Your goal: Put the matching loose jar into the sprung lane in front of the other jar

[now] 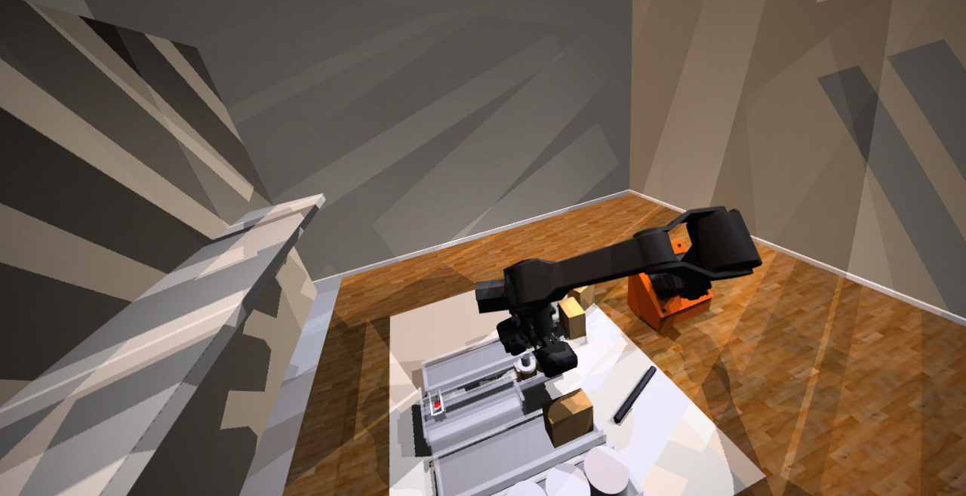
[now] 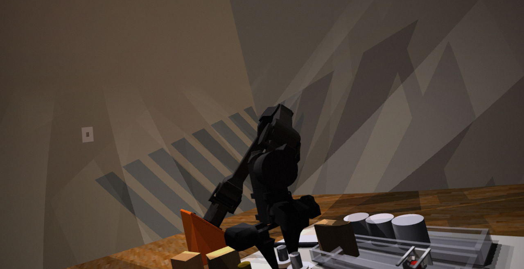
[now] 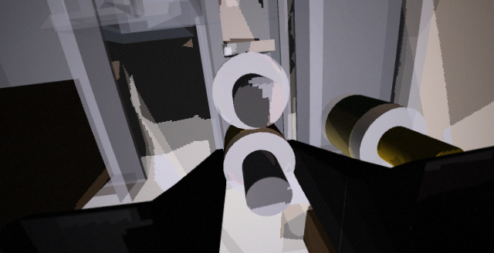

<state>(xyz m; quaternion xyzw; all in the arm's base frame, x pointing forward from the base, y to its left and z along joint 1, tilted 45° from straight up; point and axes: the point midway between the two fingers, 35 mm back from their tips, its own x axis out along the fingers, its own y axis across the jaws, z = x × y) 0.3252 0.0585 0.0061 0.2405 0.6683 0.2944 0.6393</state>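
Right now the brown box is 10 mm ahead of my gripper tip and 130 mm to the left of it. Also, from my gripper tip: pusher plate 140 mm ahead, 40 mm to the left, 20 mm above; then lane 140 mm ahead, 30 mm to the left, 20 mm below; then black rod 140 mm behind, 110 mm to the left, 30 mm below.
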